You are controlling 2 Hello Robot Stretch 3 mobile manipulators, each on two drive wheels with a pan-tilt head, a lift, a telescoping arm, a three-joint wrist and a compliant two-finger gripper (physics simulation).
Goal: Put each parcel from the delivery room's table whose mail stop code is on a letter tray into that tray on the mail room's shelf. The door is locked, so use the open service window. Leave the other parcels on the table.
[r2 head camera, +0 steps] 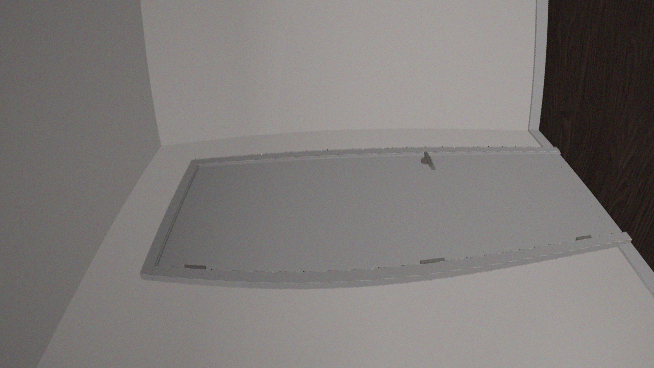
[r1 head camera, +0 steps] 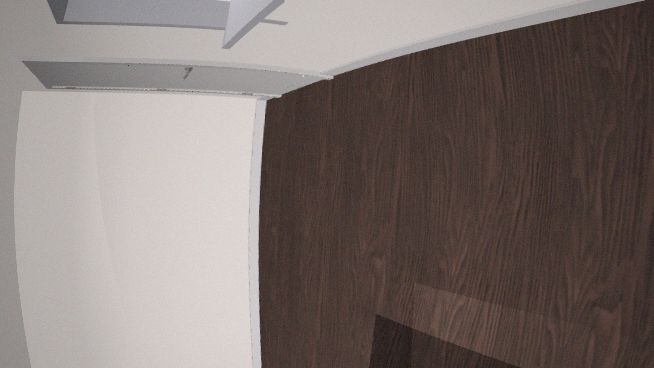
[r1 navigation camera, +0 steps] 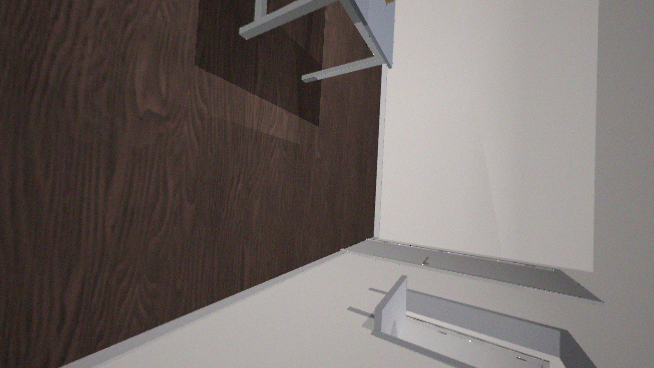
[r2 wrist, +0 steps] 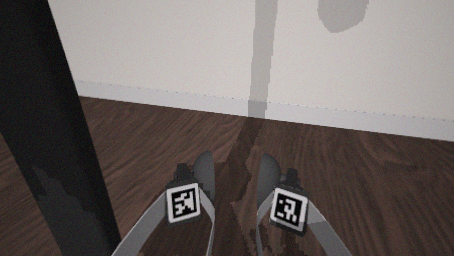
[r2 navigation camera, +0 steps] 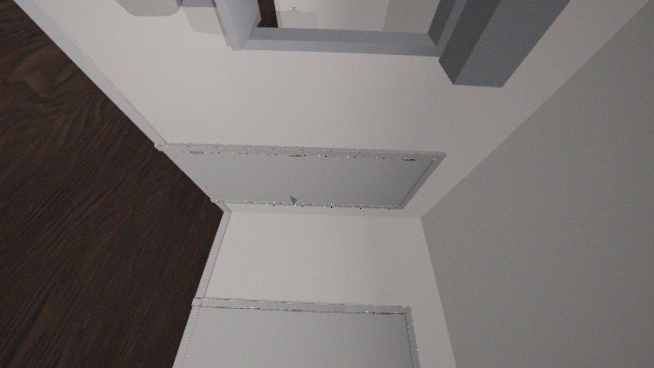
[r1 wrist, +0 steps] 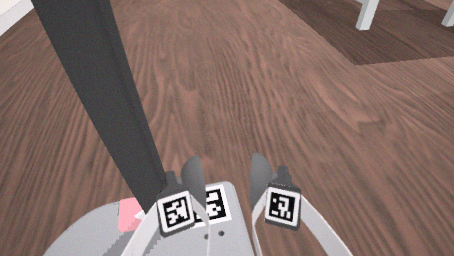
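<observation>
r1's gripper (r1 wrist: pixel 227 172) is open and empty above its own base, over the floor. r2's gripper (r2 wrist: pixel 236 175) is open and empty, low over the floor in front of a white wall. The service window's frame (r1 head camera: pixel 145 12) (r1 navigation camera: pixel 480 320) (r2 navigation camera: pixel 345 42) shows at the edges of three views. The door (r1 head camera: pixel 125 75) (r1 navigation camera: pixel 475 262) (r2 head camera: pixel 350 210) (r2 navigation camera: pixel 325 175) is shut. The delivery table (r1 navigation camera: pixel 380 25) is partly in r1's navigation view, with a small brown bit, perhaps a parcel, at the top edge. No parcel code, letter tray or shelf shows.
Table legs (r1 wrist: pixel 367 15) stand at the upper right of r1's wrist view. A dark grey block (r2 navigation camera: pixel 500 50) juts out beside the window in r2's navigation view. A second grey door-like panel (r2 navigation camera: pixel 300 340) is at the bottom there. Walls meet in a corner beside the door.
</observation>
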